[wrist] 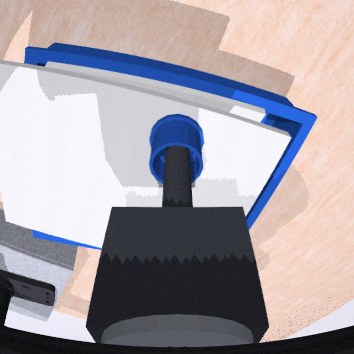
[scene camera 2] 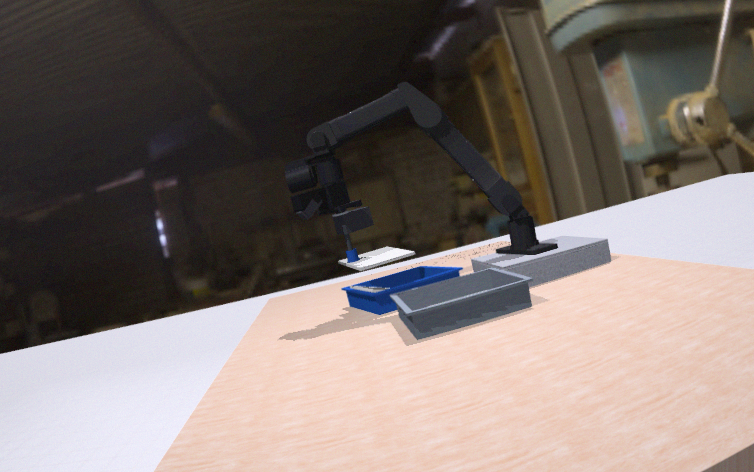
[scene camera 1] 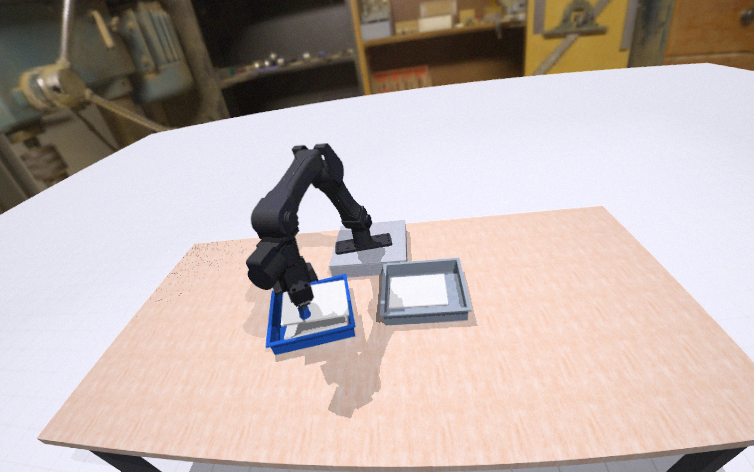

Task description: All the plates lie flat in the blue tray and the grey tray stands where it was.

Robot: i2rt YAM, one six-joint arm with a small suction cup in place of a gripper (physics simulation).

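Frame: origin at the arm's base, x up, y left, z back, level; millimetres.
Where they show: end effector, tool point: [wrist: 176, 129] [scene camera 1: 305, 317]; arm's base, origin of the base link: [scene camera 2: 525, 250] [scene camera 1: 363, 244].
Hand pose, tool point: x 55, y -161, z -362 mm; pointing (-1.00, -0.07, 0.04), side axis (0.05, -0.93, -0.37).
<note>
Each offset is from my tool point to the top centre of the thing. Level surfaces: height alone.
My suction gripper [scene camera 1: 304, 312] [scene camera 2: 352, 256] [wrist: 176, 145] is shut on a white plate @[dx +18, dy +22, dz +46 mm] [scene camera 1: 332, 297] [scene camera 2: 387, 254] [wrist: 50, 145], its blue cup near one end of the plate's top face. The plate hangs nearly level above the blue tray @[dx -60, dy -15, dz +99 mm] [scene camera 1: 311, 338] [scene camera 2: 370, 302] [wrist: 165, 72], clear of its rim. Another white plate @[dx -53, dy +5, dz +59 mm] [scene camera 1: 303, 332] [scene camera 2: 364, 288] [wrist: 247, 113] lies in the blue tray, partly hidden under the held one. The grey tray @[dx -60, dy +325, dz +114 mm] [scene camera 1: 425, 318] [scene camera 2: 472, 311] stands beside the blue tray, with a white plate @[dx -100, dy +310, dz +137 mm] [scene camera 1: 420, 290] lying flat in it in scene camera 1; scene camera 2 hides its inside.
The arm's light grey base block [scene camera 1: 396, 229] [scene camera 2: 578, 258] [wrist: 40, 255] stands behind the two trays. A narrow gap separates the trays on the wooden table @[dx -110 mm] [scene camera 1: 500, 389] [scene camera 2: 445, 400] [wrist: 320, 40]. The arm reaches over the back of the blue tray.
</note>
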